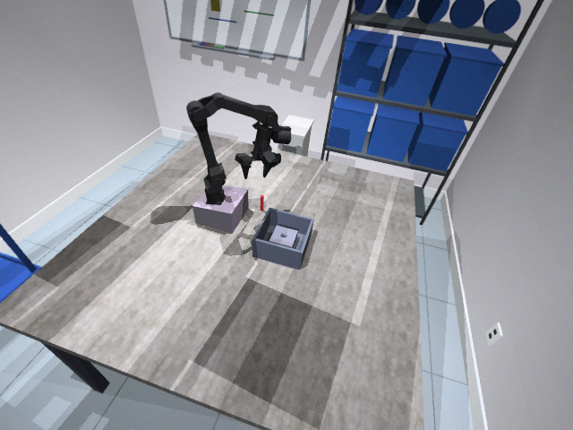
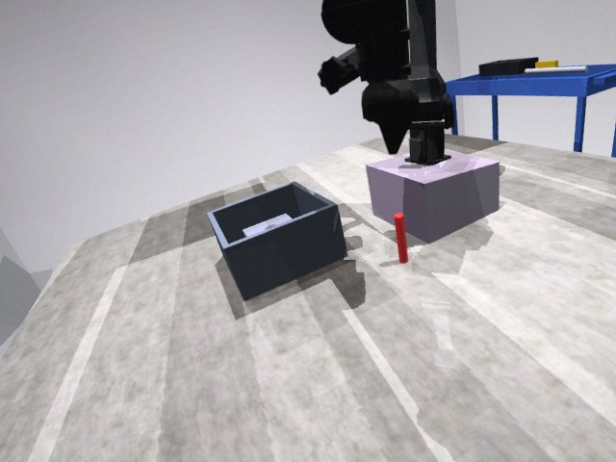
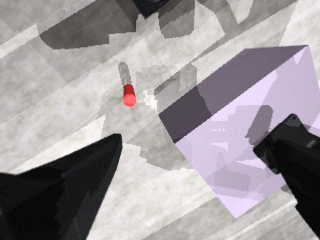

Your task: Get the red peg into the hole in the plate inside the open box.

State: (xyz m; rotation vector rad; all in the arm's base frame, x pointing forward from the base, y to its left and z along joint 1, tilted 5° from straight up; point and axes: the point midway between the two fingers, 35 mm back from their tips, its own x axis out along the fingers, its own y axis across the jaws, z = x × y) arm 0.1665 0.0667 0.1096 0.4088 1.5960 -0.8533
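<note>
Right now the red peg is 3 cm ahead of my gripper tip, 2 cm to the left of it and 15 cm below it. The rest, counted from my gripper tip: pale plate: 15 cm ahead, 18 cm to the right, 14 cm below; box: 15 cm ahead, 18 cm to the right, 16 cm below.
</note>
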